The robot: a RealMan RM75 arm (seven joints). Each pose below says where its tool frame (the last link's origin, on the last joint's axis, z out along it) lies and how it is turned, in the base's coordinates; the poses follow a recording.
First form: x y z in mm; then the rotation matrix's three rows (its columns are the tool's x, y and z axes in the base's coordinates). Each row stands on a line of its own.
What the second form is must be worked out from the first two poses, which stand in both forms.
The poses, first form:
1:
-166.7, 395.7, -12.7
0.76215, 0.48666, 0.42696
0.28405, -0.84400, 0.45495
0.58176, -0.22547, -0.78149
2:
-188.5, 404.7, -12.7
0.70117, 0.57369, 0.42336
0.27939, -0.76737, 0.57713
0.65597, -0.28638, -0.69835
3:
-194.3, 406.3, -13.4
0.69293, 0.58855, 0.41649
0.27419, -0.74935, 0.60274
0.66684, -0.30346, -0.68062
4:
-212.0, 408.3, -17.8
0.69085, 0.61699, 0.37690
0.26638, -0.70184, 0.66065
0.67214, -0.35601, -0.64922
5:
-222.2, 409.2, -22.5
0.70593, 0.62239, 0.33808
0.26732, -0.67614, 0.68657
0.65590, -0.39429, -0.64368
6:
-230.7, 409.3, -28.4
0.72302, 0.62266, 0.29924
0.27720, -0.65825, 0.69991
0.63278, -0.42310, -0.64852
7:
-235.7, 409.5, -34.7
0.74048, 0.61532, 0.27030
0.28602, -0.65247, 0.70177
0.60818, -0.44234, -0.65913
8:
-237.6, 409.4, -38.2
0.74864, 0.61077, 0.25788
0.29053, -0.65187, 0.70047
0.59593, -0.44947, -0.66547
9:
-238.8, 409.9, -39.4
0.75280, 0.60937, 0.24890
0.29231, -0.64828, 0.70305
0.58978, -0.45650, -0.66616
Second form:
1: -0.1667, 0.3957, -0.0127, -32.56, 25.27, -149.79
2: -0.1885, 0.4047, -0.0127, -39.29, 25.05, -140.43
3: -0.1943, 0.4063, -0.0134, -40.34, 24.61, -138.47
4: -0.2120, 0.4083, -0.0178, -41.77, 22.14, -134.50
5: -0.2222, 0.4092, -0.0225, -41.40, 19.76, -133.15
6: -0.2307, 0.4093, -0.0284, -40.73, 17.41, -132.82
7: -0.2357, 0.4095, -0.0347, -39.73, 15.68, -133.21
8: -0.2376, 0.4094, -0.0382, -39.21, 14.94, -133.53
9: -0.2388, 0.4099, -0.0394, -38.99, 14.41, -133.46
